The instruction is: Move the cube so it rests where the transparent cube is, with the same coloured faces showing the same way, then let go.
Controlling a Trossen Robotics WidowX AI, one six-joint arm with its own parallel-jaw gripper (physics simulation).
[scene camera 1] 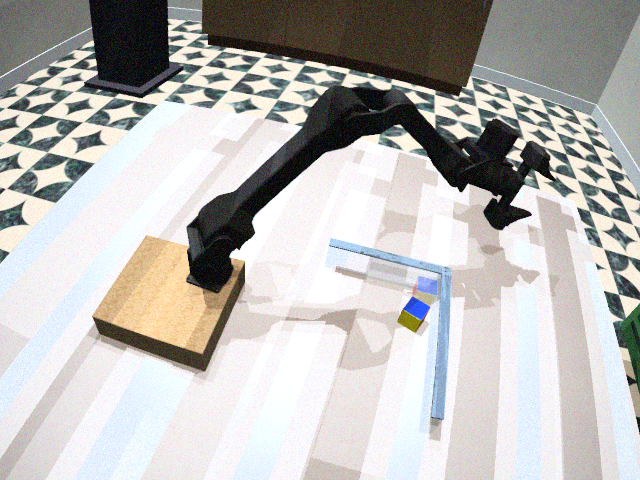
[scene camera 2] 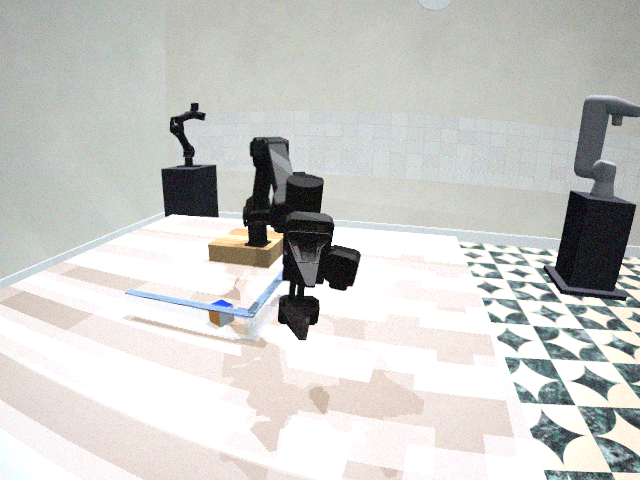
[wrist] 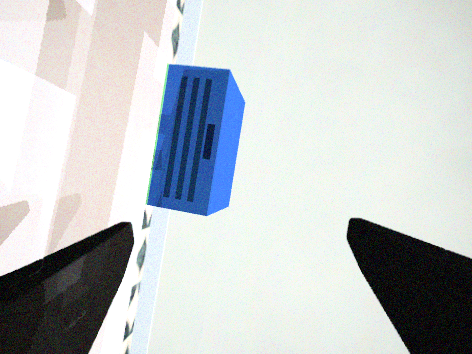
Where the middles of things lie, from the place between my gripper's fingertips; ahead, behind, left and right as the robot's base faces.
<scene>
The L-shaped guide (scene camera 1: 344, 256) is 33 cm to the right of my hand, 26 cm behind it and 15 cm below it.
</scene>
